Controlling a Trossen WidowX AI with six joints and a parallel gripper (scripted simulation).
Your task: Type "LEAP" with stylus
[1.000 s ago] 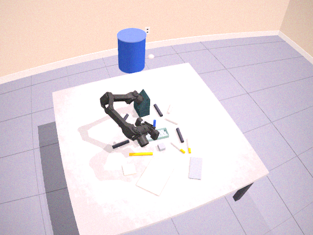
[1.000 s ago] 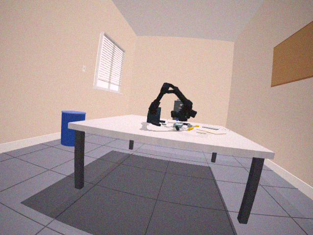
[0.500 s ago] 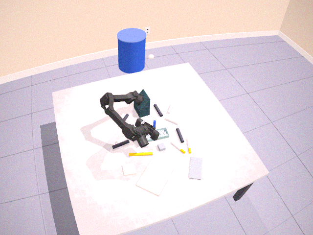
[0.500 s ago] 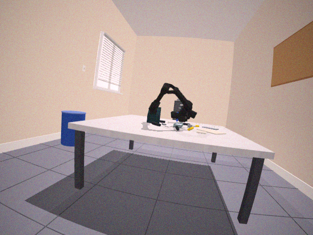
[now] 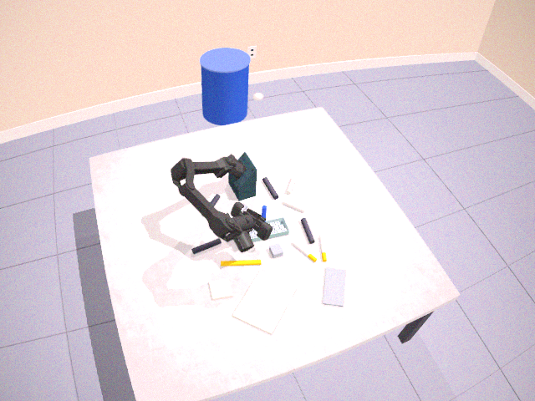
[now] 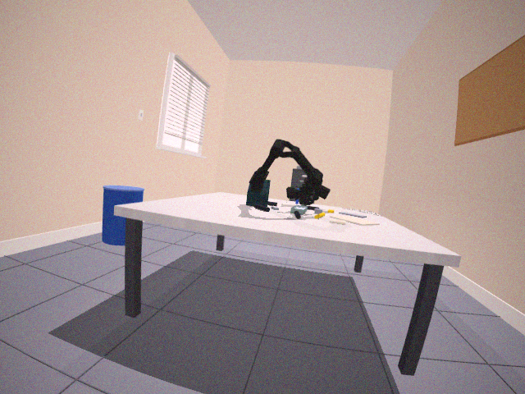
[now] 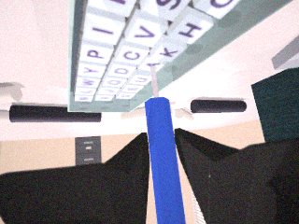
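Now: the grey cube 130 mm ahead of my gripper tip, 10 mm to the right of it and 50 mm below it. Also, from my gripper tip: blue stylus 10 mm below; grey slab 370 mm ahead, 120 mm to the left, 60 mm below.
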